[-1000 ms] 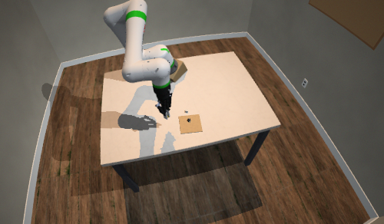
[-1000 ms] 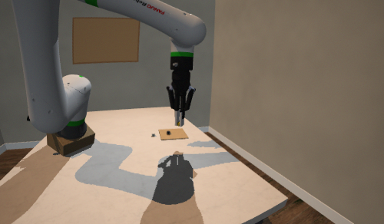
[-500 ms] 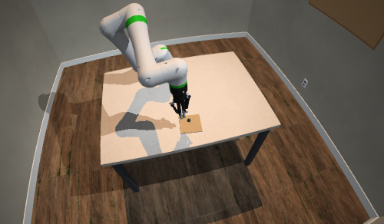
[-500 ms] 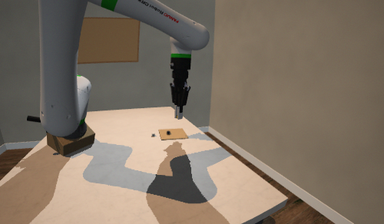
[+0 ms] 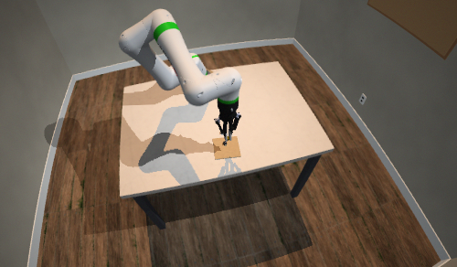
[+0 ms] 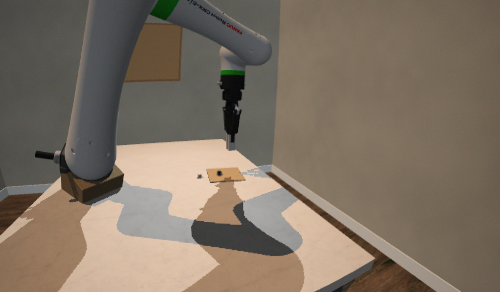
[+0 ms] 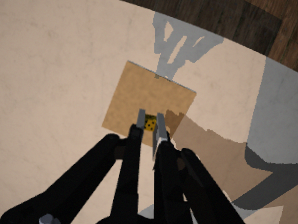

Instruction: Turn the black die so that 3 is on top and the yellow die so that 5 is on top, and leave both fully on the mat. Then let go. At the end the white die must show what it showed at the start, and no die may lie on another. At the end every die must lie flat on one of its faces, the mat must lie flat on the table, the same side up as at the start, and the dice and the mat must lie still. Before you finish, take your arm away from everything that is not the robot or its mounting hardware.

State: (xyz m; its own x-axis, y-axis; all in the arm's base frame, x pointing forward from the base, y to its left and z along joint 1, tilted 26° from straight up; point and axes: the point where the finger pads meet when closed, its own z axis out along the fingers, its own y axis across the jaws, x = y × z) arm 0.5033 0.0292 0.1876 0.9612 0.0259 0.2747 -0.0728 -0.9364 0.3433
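Now: hand 2 cm past the tan mat and 14 cm above it. Round my hand: white die: 13 cm behind, 2 cm to the left, 13 cm below; yellow die: 3 cm below; black die: 5 cm behind, 13 cm below.
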